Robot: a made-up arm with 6 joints.
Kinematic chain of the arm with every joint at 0, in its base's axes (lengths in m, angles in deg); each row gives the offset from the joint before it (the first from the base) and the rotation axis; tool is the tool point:
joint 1: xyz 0 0 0.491 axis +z
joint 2: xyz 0.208 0 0 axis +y
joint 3: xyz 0 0 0.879 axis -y
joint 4: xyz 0 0 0.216 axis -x
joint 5: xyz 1.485 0 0 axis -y
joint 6: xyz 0.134 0 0 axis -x
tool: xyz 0 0 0
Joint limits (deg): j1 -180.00..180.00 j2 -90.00..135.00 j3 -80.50..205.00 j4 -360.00..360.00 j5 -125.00..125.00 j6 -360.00..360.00
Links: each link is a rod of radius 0.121 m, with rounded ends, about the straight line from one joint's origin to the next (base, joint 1, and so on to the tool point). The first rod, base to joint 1, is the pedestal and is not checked.
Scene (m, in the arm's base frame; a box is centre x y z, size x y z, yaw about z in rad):
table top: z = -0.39
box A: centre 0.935 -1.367 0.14 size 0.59 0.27 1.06 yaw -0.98
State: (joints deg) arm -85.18 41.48 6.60 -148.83 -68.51 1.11
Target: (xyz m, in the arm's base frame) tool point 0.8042 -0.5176 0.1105
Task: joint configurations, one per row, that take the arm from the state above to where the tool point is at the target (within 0.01 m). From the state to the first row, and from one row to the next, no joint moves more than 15 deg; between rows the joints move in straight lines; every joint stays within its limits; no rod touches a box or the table.
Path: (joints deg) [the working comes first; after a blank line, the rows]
Joints at the target: -38.26 -5.78 -74.22 -136.73 -95.10 1.11
Straight joint move there: touches box A.

1: -84.05 37.64 -8.04 -159.08 -77.09 -1.87
2: -82.92 33.81 -22.68 -169.33 -85.67 -4.84
3: -81.80 29.97 -37.32 -179.58 -94.25 -7.82
4: -80.67 26.13 -51.96 -189.83 -102.82 -10.80
5: -70.06 18.16 -57.53 -176.56 -100.89 -7.82
6: -59.46 10.18 -63.09 -163.28 -98.96 -4.84
7: -48.86 2.20 -68.66 -150.01 -97.03 -1.87
8: -38.26 -5.78 -74.22 -136.73 -95.10 1.11

